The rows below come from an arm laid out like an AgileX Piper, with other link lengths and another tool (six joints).
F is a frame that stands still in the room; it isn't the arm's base.
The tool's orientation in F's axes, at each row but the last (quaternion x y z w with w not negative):
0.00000 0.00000 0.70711 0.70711
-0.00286 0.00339 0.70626 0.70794
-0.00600 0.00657 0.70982 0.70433
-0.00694 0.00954 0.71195 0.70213
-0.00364 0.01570 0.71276 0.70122
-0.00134 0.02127 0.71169 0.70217
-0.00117 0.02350 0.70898 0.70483
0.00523 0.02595 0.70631 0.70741
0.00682 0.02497 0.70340 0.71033
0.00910 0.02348 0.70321 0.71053
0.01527 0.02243 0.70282 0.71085
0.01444 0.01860 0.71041 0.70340
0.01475 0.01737 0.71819 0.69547
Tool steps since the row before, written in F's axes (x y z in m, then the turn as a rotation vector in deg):
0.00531 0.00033 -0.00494 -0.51 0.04 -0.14
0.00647 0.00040 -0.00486 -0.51 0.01 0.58
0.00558 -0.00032 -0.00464 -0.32 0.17 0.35
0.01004 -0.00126 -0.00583 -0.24 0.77 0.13
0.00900 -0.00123 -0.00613 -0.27 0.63 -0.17
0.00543 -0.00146 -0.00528 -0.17 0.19 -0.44
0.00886 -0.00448 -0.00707 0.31 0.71 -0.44
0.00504 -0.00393 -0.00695 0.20 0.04 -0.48
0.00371 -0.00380 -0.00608 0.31 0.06 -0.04
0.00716 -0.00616 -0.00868 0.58 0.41 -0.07
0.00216 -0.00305 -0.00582 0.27 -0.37 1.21
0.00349 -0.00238 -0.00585 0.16 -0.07 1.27
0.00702 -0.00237 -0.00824 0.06 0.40 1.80
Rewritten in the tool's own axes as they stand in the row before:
0.00033 -0.00531 -0.00494 0.04 0.51 -0.14
0.00046 -0.00647 -0.00485 0.00 0.51 0.58
-0.00028 -0.00558 -0.00464 0.17 0.32 0.35
-0.00126 -0.01004 -0.00582 0.77 0.23 0.15
-0.00121 -0.00908 -0.00601 0.64 0.26 -0.16
-0.00137 -0.00556 -0.00517 0.21 0.15 -0.44
-0.00429 -0.00906 -0.00694 0.72 -0.33 -0.40
-0.00372 -0.00535 -0.00683 0.05 -0.22 -0.47
-0.00361 -0.00402 -0.00600 0.06 -0.31 -0.02
-0.00591 -0.00762 -0.00846 0.42 -0.58 -0.03
-0.00297 -0.00250 -0.00573 -0.38 -0.21 1.22
-0.00238 -0.00374 -0.00570 -0.08 -0.10 1.28
-0.00257 -0.00731 -0.00792 0.39 0.01 1.80

